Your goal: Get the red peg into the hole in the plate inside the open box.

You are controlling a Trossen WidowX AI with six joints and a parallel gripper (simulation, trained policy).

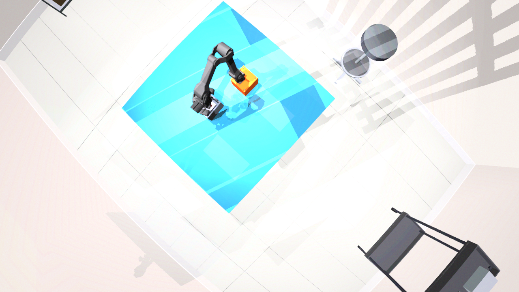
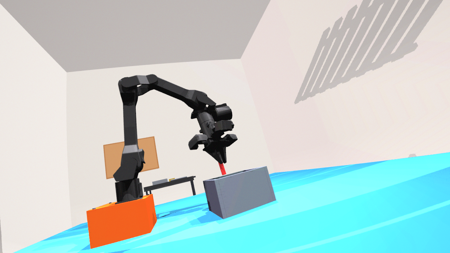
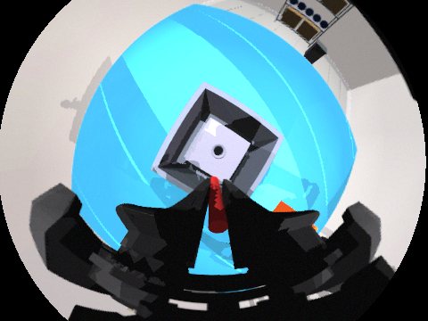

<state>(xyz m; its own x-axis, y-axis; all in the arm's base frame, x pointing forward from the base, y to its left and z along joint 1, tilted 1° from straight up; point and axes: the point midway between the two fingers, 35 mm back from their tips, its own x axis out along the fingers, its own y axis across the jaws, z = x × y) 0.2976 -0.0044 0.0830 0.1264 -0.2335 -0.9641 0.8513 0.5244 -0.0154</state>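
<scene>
My gripper tip is now 10 mm past the red peg and 10 mm to the right of it. From my gripper tip the other things lie so: grey box (10 mm ahead, 30 mm to the right, 110 mm below); then plate (10 mm ahead, 30 mm to the right, 90 mm below).
</scene>
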